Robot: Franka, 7 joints.
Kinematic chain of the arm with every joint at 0, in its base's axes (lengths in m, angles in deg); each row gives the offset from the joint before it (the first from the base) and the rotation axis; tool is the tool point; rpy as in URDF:
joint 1: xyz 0 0 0.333 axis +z
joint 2: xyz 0 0 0 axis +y
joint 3: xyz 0 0 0.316 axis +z
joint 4: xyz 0.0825 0 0 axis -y
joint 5: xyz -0.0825 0 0.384 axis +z
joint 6: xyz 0 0 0 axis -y
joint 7: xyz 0.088 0 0 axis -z
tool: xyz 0 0 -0.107 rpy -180 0 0
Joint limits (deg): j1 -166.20..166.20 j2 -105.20..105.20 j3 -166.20..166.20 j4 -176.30..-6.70 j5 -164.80..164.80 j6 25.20..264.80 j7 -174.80..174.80
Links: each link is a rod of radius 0.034 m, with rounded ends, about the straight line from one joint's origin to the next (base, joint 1, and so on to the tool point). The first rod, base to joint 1, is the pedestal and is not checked.
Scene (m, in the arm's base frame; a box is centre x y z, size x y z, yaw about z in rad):
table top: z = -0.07
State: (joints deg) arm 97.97 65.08 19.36 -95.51 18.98 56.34 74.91
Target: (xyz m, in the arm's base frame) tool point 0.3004 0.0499 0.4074
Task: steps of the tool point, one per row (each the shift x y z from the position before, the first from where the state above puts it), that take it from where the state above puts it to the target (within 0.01 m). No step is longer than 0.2 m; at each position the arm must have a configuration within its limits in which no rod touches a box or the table.
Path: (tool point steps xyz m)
1: 0.1695 0.0570 0.0646
2: 0.1678 -0.0136 0.0823
3: 0.1337 -0.0815 0.0873
4: 0.0747 -0.1284 0.0782
5: 0.0064 -0.1431 0.0571

